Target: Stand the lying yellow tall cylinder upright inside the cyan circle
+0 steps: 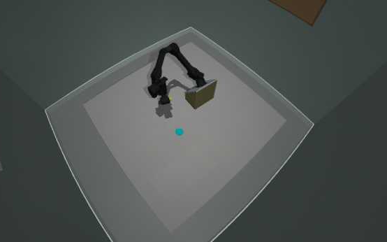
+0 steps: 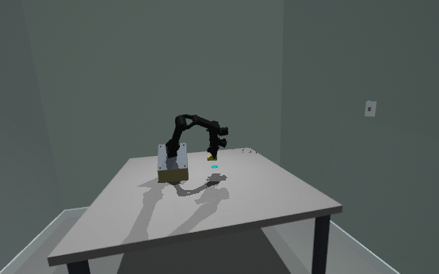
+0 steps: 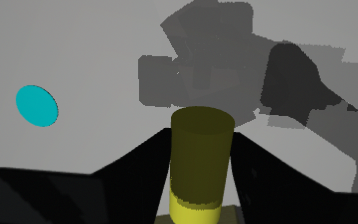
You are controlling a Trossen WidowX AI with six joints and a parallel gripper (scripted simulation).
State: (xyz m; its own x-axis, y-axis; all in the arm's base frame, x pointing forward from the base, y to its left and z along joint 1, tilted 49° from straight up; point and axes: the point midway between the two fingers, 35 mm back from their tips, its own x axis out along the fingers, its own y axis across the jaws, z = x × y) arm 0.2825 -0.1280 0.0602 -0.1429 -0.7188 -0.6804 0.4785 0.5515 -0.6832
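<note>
The yellow tall cylinder lies 20 mm behind my gripper tip and 10 mm to the left of it. The rest, counted from my gripper tip: cyan circle: 220 mm to the left, 150 mm below, 60 mm ahead.
</note>
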